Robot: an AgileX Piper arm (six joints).
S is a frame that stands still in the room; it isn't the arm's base.
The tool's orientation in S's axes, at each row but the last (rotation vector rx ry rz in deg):
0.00 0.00 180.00
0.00 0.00 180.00
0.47 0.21 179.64
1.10 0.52 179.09
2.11 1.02 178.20
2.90 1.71 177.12
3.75 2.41 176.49
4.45 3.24 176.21
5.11 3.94 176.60
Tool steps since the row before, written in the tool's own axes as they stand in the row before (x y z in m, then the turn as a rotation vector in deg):
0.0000 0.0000 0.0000 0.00 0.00 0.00
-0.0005 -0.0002 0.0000 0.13 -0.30 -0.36
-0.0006 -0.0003 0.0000 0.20 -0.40 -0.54
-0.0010 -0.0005 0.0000 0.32 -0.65 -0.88
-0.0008 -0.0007 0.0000 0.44 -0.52 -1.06
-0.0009 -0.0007 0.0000 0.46 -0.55 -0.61
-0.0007 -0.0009 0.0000 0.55 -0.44 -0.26
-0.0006 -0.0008 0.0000 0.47 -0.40 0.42
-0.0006 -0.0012 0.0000 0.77 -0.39 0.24
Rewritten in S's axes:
0.0000 0.0000 0.0000 0.00 0.00 0.00
0.0005 0.0002 0.0000 -0.13 0.30 -0.36
0.0006 0.0003 0.0000 -0.20 0.40 -0.54
0.0010 0.0005 0.0000 -0.32 0.65 -0.88
0.0008 0.0007 0.0000 -0.45 0.52 -1.06
0.0009 0.0007 0.0000 -0.45 0.56 -0.61
0.0008 0.0009 -0.0001 -0.53 0.47 -0.25
0.0006 0.0008 -0.0001 -0.42 0.44 0.43
0.0007 0.0012 -0.0001 -0.73 0.44 0.26

